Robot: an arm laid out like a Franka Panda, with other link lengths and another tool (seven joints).
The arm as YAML. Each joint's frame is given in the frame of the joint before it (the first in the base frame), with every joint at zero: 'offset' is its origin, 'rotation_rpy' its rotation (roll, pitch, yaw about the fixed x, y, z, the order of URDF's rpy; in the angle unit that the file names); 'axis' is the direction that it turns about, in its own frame. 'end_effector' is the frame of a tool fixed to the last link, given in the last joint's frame.
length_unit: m
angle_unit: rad
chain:
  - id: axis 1
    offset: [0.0, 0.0, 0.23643]
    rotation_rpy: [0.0, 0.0, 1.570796]
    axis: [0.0, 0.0, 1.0]
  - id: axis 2
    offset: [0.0, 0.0, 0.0]
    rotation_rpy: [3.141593, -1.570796, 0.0]
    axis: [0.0, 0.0, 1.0]
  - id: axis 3
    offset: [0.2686, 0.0, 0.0]
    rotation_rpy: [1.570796, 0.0, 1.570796]
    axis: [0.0, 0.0, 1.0]
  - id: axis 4
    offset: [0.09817, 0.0, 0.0]
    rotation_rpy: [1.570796, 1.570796, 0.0]
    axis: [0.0, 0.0, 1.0]
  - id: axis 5
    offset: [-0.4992, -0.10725, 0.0]
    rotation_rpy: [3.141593, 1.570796, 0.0]
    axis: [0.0, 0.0, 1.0]
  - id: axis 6
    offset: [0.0, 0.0, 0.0]
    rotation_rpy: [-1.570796, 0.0, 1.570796]
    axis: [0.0, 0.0, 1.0]
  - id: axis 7
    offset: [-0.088, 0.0, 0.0]
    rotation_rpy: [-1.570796, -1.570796, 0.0]
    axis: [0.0, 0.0, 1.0]
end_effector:
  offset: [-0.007, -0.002, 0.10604]
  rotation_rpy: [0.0, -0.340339, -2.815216]
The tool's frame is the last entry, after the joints.
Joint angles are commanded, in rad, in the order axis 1, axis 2, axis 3, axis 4, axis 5, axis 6, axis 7. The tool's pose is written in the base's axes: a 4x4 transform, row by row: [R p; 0 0 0 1], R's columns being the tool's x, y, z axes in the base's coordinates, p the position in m. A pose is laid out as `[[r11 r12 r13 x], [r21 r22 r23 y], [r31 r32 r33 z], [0 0 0 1]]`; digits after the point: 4 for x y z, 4 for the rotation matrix.
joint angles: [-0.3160, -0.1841, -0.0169, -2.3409, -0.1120, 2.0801, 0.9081]
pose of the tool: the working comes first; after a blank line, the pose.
Where each joint sits with the arm in this pose, in the base's axes (m; each line is computed from the numbers above, not from the rounded line before):
axis 1: 0.0000 0.0000 0.2364
axis 2: 0.0000 0.0000 0.2364
axis 3: -0.0467 0.0153 0.5005
axis 4: 0.0445 -0.0163 0.5185
axis 5: 0.4938 -0.1709 0.3317
axis 6: 0.4938 -0.1709 0.3317
axis 7: 0.5782 -0.1950 0.3248
the tool: 0.5747 -0.2011 0.2187

[[0.9023 0.0652 -0.4261 0.5747], [0.0336 -0.9961 -0.0812 -0.2011], [-0.4297 0.0589 -0.9010 0.2187], [0 0 0 1]]
